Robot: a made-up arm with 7 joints. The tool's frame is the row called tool. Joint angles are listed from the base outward. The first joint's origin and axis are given. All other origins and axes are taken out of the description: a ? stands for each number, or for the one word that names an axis. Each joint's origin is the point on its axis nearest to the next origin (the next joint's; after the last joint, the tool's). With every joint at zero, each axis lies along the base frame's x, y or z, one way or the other. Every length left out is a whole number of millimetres.
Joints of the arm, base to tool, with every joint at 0 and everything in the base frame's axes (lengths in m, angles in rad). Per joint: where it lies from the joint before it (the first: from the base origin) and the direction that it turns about. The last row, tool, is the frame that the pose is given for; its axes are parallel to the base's.
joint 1: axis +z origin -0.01 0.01 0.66
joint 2: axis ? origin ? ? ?
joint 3: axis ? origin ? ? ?
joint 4: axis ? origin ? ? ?
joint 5: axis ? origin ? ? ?
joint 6: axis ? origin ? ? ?
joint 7: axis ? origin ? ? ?
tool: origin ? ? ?
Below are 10 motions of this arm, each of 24 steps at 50 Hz.
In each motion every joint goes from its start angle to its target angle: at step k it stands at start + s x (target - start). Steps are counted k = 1, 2, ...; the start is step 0. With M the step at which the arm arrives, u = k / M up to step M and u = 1 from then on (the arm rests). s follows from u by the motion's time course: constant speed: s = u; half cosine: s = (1 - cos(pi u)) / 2; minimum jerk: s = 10 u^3 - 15 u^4 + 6 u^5.
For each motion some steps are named. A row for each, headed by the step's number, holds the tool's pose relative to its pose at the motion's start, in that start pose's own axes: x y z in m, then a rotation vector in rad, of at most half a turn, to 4 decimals.
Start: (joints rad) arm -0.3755 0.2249 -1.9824 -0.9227 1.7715 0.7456 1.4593
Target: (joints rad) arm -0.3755 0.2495 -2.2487 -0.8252 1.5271 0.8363 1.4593
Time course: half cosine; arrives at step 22
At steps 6, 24:
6: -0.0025 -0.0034 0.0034 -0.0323 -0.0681 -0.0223
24: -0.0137 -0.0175 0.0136 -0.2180 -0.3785 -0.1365

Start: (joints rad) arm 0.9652 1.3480 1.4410 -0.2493 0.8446 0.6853 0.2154
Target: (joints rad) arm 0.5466 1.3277 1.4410 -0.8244 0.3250 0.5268 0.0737
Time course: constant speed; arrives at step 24
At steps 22, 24:
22: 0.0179 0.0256 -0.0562 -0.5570 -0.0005 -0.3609
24: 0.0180 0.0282 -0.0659 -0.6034 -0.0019 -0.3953

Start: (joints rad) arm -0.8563 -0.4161 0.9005 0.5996 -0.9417 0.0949 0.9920
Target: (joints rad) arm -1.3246 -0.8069 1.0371 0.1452 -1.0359 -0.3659 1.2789
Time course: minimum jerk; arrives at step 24
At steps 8, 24:
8: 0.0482 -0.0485 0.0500 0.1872 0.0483 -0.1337
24: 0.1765 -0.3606 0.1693 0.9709 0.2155 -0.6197

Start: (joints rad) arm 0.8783 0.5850 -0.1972 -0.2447 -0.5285 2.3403 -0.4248
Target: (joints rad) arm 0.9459 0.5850 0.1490 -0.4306 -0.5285 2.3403 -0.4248
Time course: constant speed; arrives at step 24
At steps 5, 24:
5: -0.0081 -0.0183 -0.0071 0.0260 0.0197 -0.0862
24: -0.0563 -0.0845 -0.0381 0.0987 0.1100 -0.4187

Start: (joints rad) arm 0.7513 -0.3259 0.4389 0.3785 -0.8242 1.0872 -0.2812
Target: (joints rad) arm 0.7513 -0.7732 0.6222 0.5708 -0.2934 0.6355 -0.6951
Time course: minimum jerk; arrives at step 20
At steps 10, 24:
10: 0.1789 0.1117 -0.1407 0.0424 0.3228 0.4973
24: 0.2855 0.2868 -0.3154 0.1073 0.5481 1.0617

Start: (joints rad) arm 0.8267 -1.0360 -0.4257 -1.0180 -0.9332 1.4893 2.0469
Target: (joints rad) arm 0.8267 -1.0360 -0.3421 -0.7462 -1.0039 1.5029 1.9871
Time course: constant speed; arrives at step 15
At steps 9, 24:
9: 0.0274 -0.0517 -0.0150 -0.0568 0.0445 -0.1548
24: 0.0403 -0.0875 -0.0265 -0.0903 0.0836 -0.2547

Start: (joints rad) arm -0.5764 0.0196 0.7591 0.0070 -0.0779 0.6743 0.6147
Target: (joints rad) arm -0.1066 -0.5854 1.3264 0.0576 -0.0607 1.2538 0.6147
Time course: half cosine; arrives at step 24
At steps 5, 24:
5: 0.0354 -0.0549 -0.0016 0.1005 0.0278 0.0515
24: 0.3038 -0.4237 -0.2982 1.0674 0.1394 0.2247

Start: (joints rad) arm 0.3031 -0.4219 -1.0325 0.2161 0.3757 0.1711 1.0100
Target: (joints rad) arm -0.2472 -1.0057 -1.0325 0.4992 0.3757 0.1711 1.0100
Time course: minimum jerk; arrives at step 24
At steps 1, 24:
1: 0.0003 0.0000 0.0000 0.0000 0.0000 -0.0007
24: 0.4484 -0.3149 0.0138 0.1067 0.0095 -1.0220

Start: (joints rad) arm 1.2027 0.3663 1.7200 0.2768 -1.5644 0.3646 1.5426
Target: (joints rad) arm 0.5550 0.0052 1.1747 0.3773 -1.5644 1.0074 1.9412
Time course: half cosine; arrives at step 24
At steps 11, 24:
11: 0.1373 -0.0153 -0.1293 -0.1404 -0.3255 -0.0087
24: 0.3246 -0.1366 -0.1877 -0.4283 -0.6050 -0.0176

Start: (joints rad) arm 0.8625 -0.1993 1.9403 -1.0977 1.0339 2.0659 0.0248
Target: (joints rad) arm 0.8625 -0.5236 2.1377 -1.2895 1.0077 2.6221 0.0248
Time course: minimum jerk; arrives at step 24
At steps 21, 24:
21: 0.0803 0.0167 0.1509 -0.0680 -0.9539 0.2802
24: 0.0817 0.0173 0.1532 -0.0679 -0.9692 0.2859

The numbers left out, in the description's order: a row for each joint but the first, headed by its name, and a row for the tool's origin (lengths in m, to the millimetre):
joint 2: axis -y, xyz -0.02 -0.09 0
joint 3: axis +z, xyz -0.02 0 0.37
joint 4: axis +y, xyz 0.01 0.06 0
joint 5: axis +z, xyz 0 0 0.36
joint 6: axis -y, xyz -0.01 -0.12 0
joint 7: axis +x, xyz -0.04 0 0.11
tool: xyz 0 -0.01 0

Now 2 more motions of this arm.
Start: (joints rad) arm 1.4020 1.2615 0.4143 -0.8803 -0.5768 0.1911 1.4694
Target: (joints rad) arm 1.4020 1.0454 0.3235 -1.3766 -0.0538 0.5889 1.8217
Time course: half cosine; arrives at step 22
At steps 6, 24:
6: -0.0104 -0.0205 0.0128 0.0985 0.0539 0.1189
24: -0.0540 -0.1357 0.0564 0.5351 0.4227 0.6665

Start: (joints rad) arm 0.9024 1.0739 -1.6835 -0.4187 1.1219 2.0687 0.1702
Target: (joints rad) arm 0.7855 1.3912 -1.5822 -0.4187 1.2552 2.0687 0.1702
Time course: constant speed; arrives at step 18
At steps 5, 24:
5: 0.0243 -0.0069 0.0529 0.0026 -0.0913 -0.0069
24: 0.0710 -0.0077 0.1964 0.0331 -0.3361 -0.0011

